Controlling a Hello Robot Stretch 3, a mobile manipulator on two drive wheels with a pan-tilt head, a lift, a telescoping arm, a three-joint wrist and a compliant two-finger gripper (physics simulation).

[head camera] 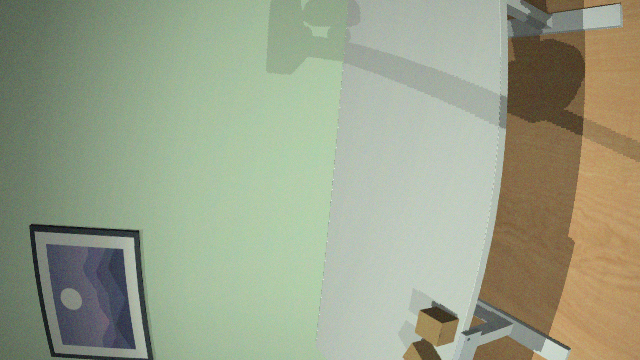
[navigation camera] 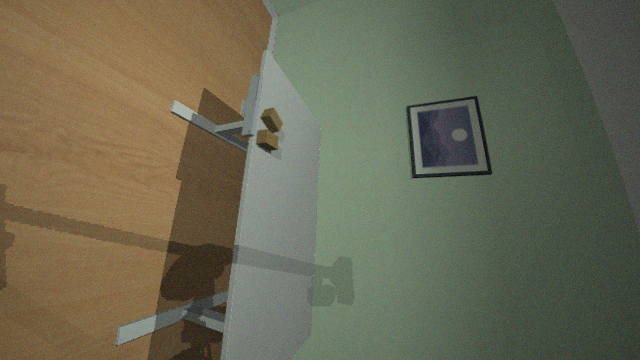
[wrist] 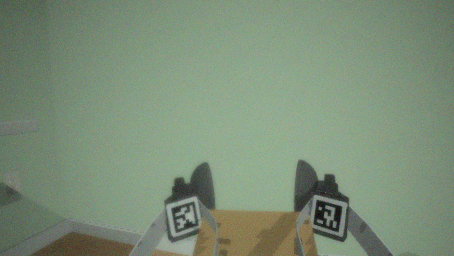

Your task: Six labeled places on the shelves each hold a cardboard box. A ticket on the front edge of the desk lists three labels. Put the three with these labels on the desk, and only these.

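Frame: origin at the robot's base, x ahead, y left, z up, level; metres.
Seen in the pictures: gripper, fingertip midpoint: (wrist: 252, 181).
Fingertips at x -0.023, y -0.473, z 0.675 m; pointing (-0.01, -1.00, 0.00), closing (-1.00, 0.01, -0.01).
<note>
A point is followed by its place in that frame.
My gripper (wrist: 252, 181) {x -0.023, y -0.473, z 0.675 m} is shut on a cardboard box (wrist: 257, 234) {x -0.023, y -0.412, z 0.667 m}, whose top shows between and below the two fingertips in the wrist view. The gripper does not show in the head or navigation view. Two cardboard boxes stand close together near one end of the white desk (head camera: 410, 190) {x 0.905, y -0.046, z 0.721 m} (navigation camera: 277, 210) {x 0.835, y -0.059, z 0.721 m}: one box (head camera: 436, 326) {x 0.705, y 0.251, z 0.771 m} (navigation camera: 267, 140) {x 0.697, y 0.251, z 0.771 m} and another box (head camera: 422, 351) {x 0.763, y 0.333, z 0.757 m} (navigation camera: 271, 120) {x 0.738, y 0.350, z 0.765 m}, partly cut off in the head view. A pale panel (head camera: 466, 347) {x 0.663, y 0.309, z 0.707 m} (navigation camera: 252, 105) {x 0.686, y 0.410, z 0.705 m} sits at the desk's front edge beside them; no writing is readable. The shelves do not show in the head or navigation view.
The head and navigation views are turned sideways. Desk legs with feet (head camera: 602, 16) (navigation camera: 137, 330) stand on the wood floor (head camera: 610, 200) {x 0.647, y -0.009, z 0.001 m} (navigation camera: 90, 125) {x 0.421, y 0.361, z 0.000 m}. A framed picture (head camera: 92, 295) {x 1.486, y 0.337, z 1.601 m} (navigation camera: 447, 137) {x 1.488, y 0.348, z 1.622 m} hangs on the green wall. Robot shadows cross desk and floor. A pale bar (wrist: 17, 127) {x 0.449, y -0.717, z 0.709 m} shows far left.
</note>
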